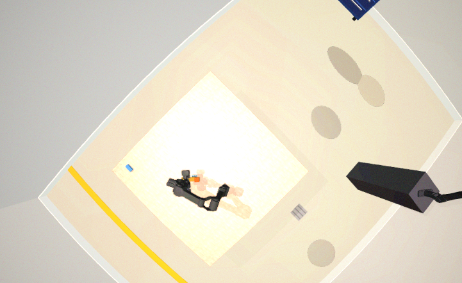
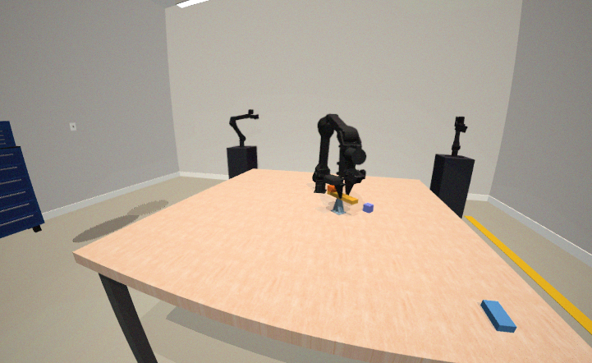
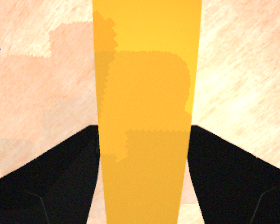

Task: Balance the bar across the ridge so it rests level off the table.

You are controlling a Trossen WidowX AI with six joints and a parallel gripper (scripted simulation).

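The yellow bar is 3 cm to the right of my gripper tip, 3 cm behind it and 1 cm above it. Also, from my gripper tip: flat blue block: 46 cm ahead, 36 cm to the left, 7 cm below; small purple cube: 11 cm to the left, 6 cm below, 6 cm behind.
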